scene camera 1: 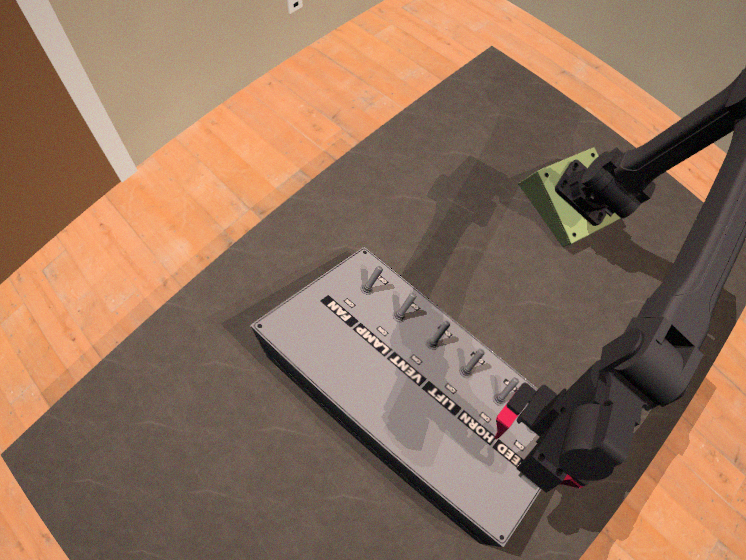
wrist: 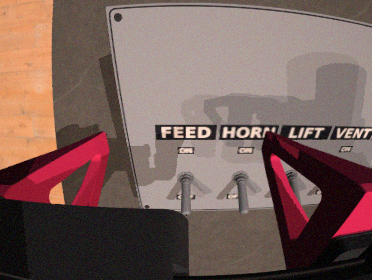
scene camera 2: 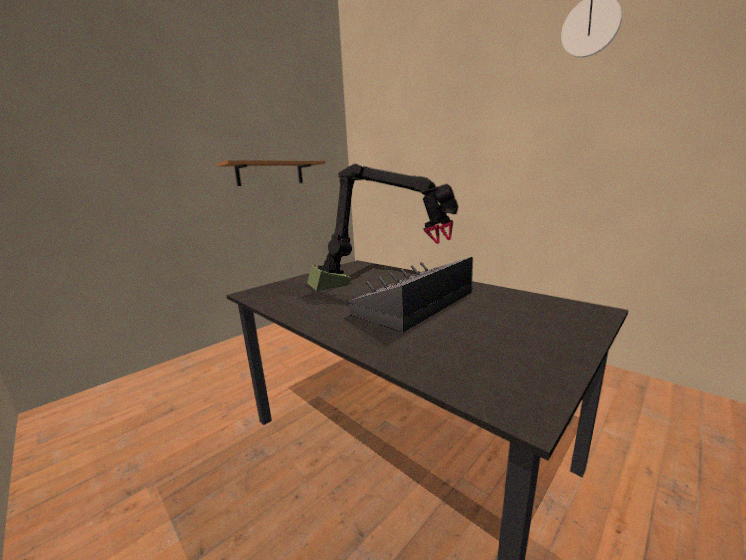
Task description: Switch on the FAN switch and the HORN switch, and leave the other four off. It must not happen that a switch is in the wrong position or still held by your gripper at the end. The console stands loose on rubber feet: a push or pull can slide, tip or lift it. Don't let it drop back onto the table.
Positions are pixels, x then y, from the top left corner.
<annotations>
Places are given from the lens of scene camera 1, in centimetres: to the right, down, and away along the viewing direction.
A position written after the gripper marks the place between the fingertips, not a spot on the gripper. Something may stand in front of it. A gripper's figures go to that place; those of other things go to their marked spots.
gripper [scene camera 1: 524, 458]: 20, 24, 70
grey console [scene camera 1: 373, 368]: 0, 14, 85
</annotations>
